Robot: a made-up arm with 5 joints.
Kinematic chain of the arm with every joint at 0, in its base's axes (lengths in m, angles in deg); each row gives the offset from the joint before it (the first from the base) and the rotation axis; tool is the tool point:
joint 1: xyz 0 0 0.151 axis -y
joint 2: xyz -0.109 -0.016 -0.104 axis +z
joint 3: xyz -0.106 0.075 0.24 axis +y
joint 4: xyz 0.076 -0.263 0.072 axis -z
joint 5: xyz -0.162 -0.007 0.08 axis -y
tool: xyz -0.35 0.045 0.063
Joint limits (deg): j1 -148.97..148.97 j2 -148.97..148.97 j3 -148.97..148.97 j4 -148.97..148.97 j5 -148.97..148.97
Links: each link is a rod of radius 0.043 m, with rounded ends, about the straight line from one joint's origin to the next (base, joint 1, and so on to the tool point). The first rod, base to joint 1, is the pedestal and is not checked.
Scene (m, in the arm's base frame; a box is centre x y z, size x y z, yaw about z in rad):
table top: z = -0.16
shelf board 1: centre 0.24 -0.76 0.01 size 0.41 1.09 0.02 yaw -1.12
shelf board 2: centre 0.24 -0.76 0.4 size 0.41 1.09 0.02 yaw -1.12
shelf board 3: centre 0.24 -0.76 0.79 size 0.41 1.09 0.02 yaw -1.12
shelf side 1: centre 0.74 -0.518 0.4 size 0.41 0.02 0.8 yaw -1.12
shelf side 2: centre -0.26 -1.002 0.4 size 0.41 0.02 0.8 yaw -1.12
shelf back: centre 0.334 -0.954 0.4 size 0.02 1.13 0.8 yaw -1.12
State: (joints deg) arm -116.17 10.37 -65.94 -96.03 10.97
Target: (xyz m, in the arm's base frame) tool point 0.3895 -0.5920 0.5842
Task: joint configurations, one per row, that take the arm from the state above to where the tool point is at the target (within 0.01 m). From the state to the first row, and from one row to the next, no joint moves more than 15 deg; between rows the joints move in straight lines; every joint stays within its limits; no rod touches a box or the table.
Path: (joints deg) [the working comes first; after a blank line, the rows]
Joints at the target: -118.12 -18.17 -66.60 -79.48 12.56
Straight joint move there: touches shelf board 2.

1: -115.37 6.39 -67.82 -95.40 25.54
2: -114.57 2.40 -69.70 -94.78 40.10
3: -113.76 -1.58 -71.58 -94.15 54.67
4: -112.96 -5.56 -73.46 -93.52 69.23
5: -112.16 -9.55 -75.33 -92.90 83.80
6: -111.36 -13.53 -77.21 -92.27 98.36
7: -118.17 -18.32 -75.37 -79.26 85.47
8: -124.99 -23.11 -73.53 -66.25 72.57
9: -131.81 -27.89 -71.69 -53.24 59.67
10: -138.63 -32.68 -69.85 -40.22 46.78
11: -131.79 -27.84 -68.77 -53.31 35.37
12: -124.96 -23.01 -67.68 -66.39 23.97
13: -118.12 -18.17 -66.60 -79.48 12.56

